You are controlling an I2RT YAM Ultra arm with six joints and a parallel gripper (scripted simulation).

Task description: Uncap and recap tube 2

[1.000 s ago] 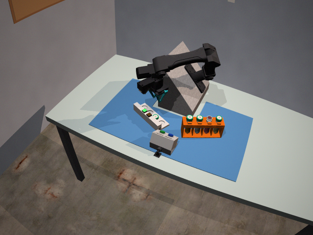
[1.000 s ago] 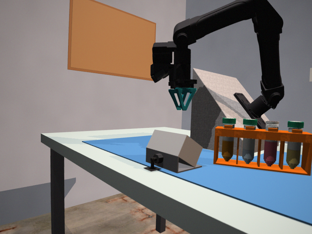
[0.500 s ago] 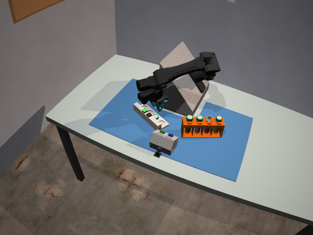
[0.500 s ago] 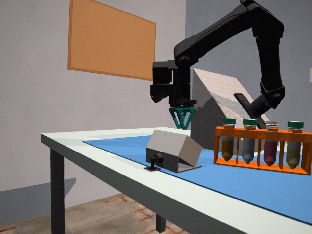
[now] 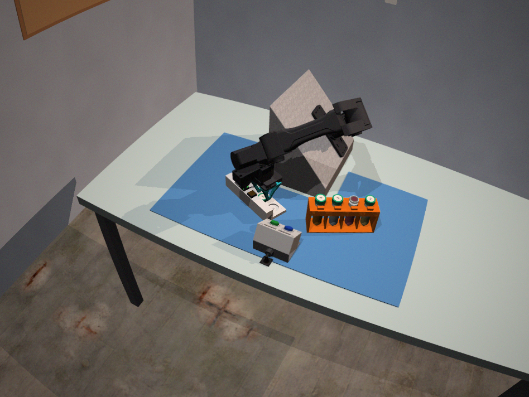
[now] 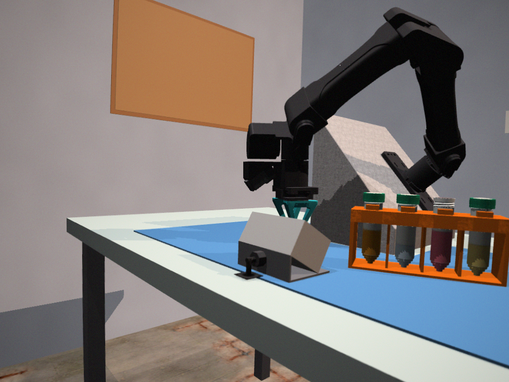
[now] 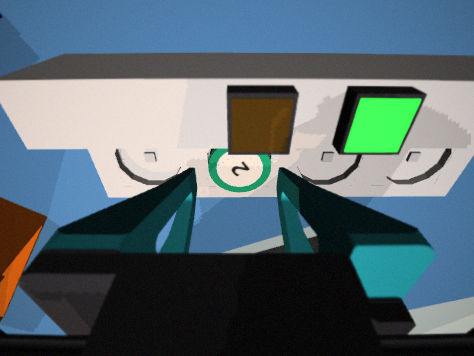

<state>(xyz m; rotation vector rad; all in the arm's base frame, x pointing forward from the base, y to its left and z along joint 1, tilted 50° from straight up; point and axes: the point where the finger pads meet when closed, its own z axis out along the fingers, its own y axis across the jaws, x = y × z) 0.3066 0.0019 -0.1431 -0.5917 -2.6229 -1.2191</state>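
Now: hand 2 cm above the cap 2. Also, from my hand: cap 3: 24 cm to the left, 8 cm above; then cap 4: 3 cm ahead, 19 cm to the left, 8 cm above; then key desk: 15 cm ahead, 12 cm to the left, 2 cm above.
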